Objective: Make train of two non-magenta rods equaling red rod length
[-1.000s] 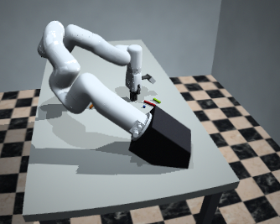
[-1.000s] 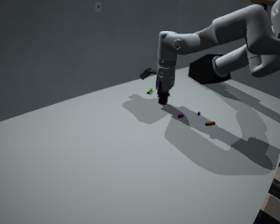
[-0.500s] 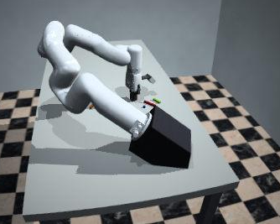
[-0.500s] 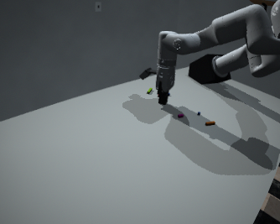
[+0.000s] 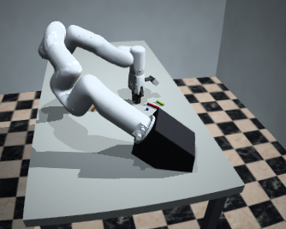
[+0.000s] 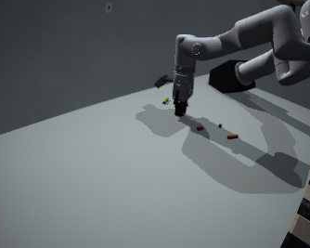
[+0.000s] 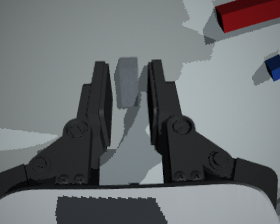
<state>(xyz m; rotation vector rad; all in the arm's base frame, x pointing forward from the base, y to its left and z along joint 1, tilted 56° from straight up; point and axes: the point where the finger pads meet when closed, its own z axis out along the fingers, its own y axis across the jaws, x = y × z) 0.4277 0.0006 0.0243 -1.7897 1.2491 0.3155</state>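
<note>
Now: the grey rod 2 cm below my hand. Round my hand: red rod 4 cm behind, 8 cm to the right, 2 cm below; then magenta rod 12 cm to the left, 2 cm below; then lime rod 1 cm behind, 13 cm to the right, 2 cm below.
</note>
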